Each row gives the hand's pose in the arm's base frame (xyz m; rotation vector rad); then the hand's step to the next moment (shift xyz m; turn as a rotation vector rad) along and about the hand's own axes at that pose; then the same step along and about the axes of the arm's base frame.
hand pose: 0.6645 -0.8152 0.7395 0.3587 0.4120 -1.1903
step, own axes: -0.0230 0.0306 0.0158 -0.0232 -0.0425 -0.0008
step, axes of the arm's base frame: 0.0235 0.0213 0.0266 -0.0474 0.0052 0.0084
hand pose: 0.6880 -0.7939 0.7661 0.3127 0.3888 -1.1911
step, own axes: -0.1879 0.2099 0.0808 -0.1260 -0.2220 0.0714
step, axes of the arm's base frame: 0.1477 0.1933 0.1635 -0.2395 -0.0017 0.1135
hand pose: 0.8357 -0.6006 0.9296 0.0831 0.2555 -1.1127
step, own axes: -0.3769 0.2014 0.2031 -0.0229 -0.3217 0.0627
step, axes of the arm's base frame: 0.0561 0.3799 0.2764 -0.2872 -0.1344 0.0860
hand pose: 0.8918 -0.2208 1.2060 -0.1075 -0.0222 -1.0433
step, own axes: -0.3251 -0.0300 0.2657 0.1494 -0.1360 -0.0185
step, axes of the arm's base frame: -0.1809 0.2914 0.2440 -0.0428 -0.1983 0.0026
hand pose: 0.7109 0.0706 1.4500 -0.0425 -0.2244 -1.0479
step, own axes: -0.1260 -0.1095 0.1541 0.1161 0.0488 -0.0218
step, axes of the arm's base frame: -0.1800 0.0746 0.1169 0.1012 -0.0778 0.0059
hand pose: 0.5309 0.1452 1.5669 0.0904 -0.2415 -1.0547
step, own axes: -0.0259 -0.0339 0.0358 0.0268 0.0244 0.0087
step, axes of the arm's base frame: -0.0496 0.0073 0.0243 0.0312 -0.0109 0.0172
